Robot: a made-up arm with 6 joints.
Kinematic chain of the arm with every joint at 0, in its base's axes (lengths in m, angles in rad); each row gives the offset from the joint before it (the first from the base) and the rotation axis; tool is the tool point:
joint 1: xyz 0 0 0.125 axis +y
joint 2: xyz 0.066 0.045 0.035 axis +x
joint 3: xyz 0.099 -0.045 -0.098 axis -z
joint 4: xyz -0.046 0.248 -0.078 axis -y
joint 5: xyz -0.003 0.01 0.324 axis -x
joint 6: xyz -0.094 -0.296 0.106 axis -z
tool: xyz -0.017 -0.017 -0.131
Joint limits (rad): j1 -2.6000..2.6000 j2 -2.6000..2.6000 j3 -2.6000..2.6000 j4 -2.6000..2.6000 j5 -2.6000..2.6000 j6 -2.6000..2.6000
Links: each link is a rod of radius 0.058 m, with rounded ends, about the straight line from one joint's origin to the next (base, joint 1, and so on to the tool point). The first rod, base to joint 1, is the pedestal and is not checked.
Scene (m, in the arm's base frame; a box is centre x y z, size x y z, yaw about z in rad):
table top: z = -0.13
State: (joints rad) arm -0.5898 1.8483 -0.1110 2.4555 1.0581 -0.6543
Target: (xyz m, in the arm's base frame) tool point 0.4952 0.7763 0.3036
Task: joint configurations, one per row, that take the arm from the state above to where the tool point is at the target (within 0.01 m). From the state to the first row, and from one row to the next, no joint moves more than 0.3 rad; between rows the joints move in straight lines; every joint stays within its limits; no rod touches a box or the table.
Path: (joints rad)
1: -0.3134 1.8175 0.1034 2.4844 1.1848 -0.6470
2: -0.0370 1.7866 0.3177 2.5133 1.3114 -0.6398
3: 0.2395 1.7558 0.5321 2.5422 1.4381 -0.6325
4: 0.5159 1.7250 0.7464 2.5711 1.5647 -0.6252
5: 0.7923 1.6941 0.9608 2.6000 1.6914 -0.6180

